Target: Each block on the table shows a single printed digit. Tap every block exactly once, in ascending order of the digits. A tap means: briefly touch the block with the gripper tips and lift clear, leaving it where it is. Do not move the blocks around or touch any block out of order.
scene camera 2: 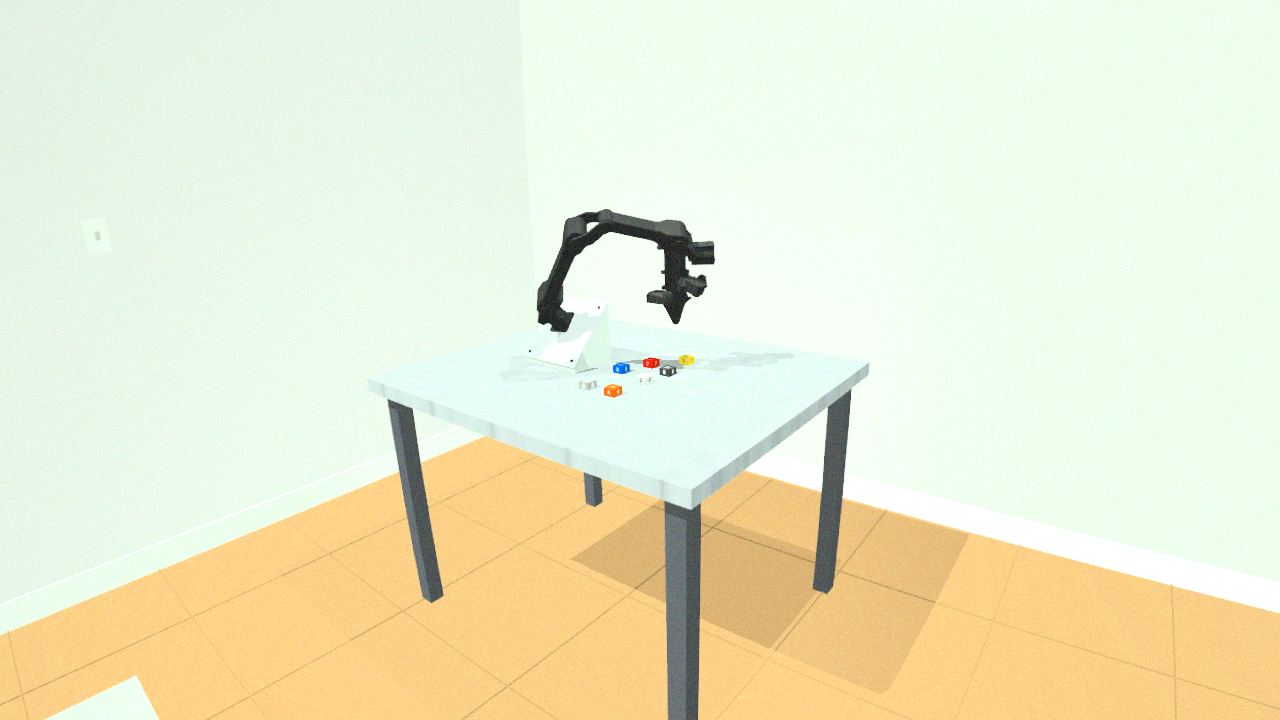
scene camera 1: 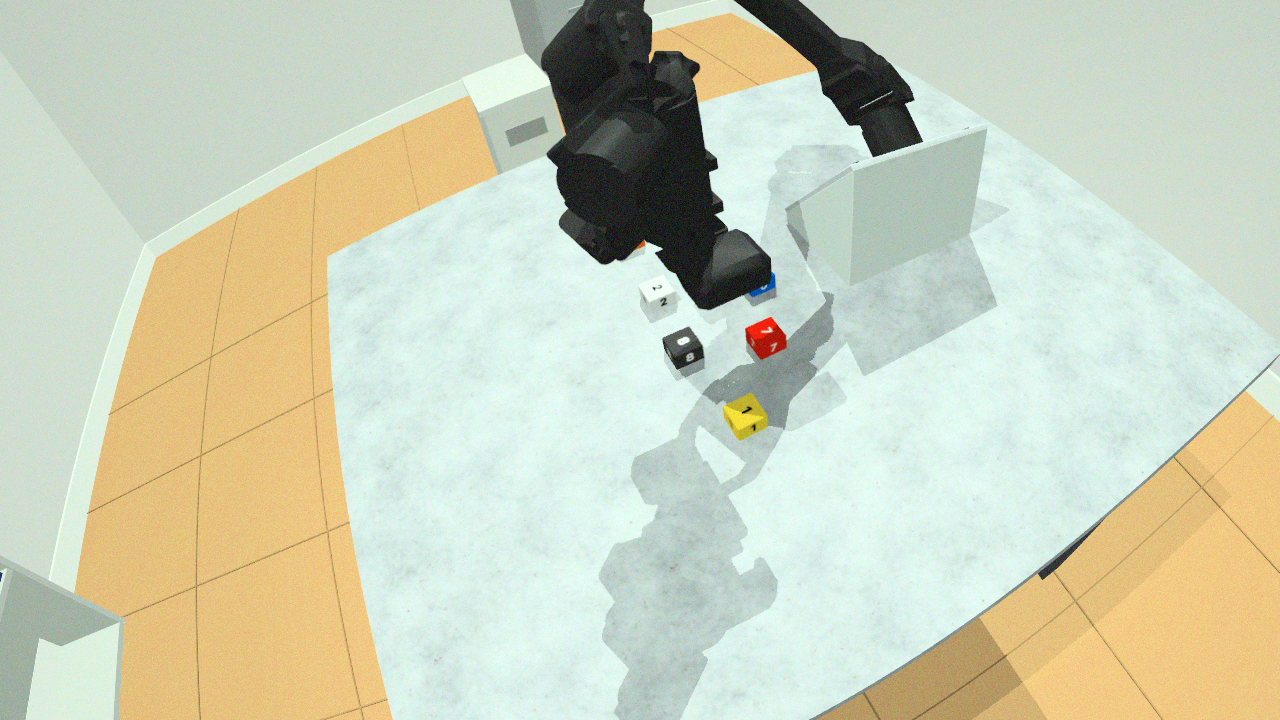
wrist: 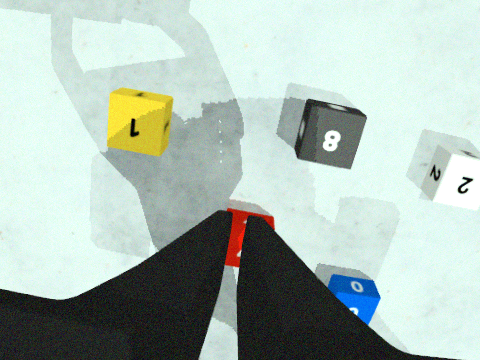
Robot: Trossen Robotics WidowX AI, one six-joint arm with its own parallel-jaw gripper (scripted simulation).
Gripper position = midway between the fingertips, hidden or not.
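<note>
Gripper (scene camera 1: 693,292), (scene camera 2: 676,324), (wrist: 237,228): shut, holding nothing. Blue block (wrist: 361,296). Red block (scene camera 1: 766,338), (wrist: 239,218). Yellow block (scene camera 1: 745,416), (wrist: 138,121). Black block (scene camera 1: 683,347).
</note>
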